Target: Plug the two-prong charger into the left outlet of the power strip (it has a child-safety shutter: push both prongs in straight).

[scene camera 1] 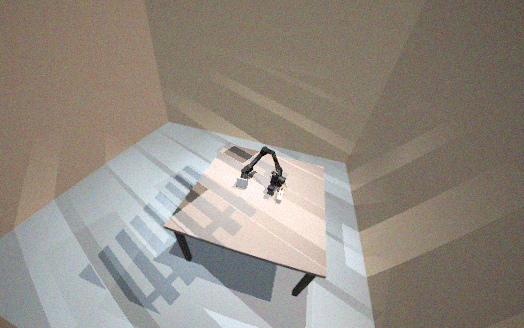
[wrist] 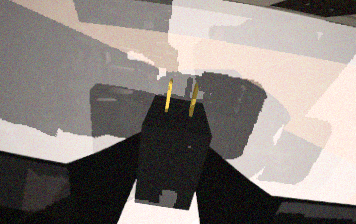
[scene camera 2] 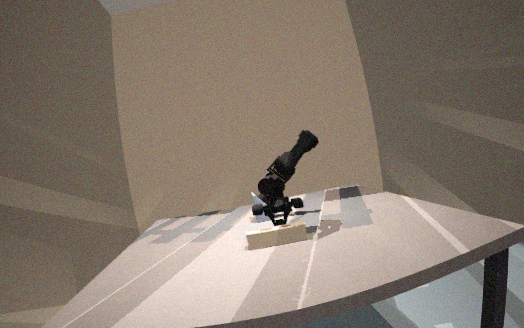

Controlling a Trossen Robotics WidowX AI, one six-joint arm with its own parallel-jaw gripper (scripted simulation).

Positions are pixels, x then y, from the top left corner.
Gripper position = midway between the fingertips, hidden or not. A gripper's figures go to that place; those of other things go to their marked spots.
Labels:
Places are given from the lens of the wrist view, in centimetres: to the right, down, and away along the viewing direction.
gripper (wrist: pixel 171 142): 0, 2, 11
two-prong charger (wrist: pixel 175 137): 0, 1, 8

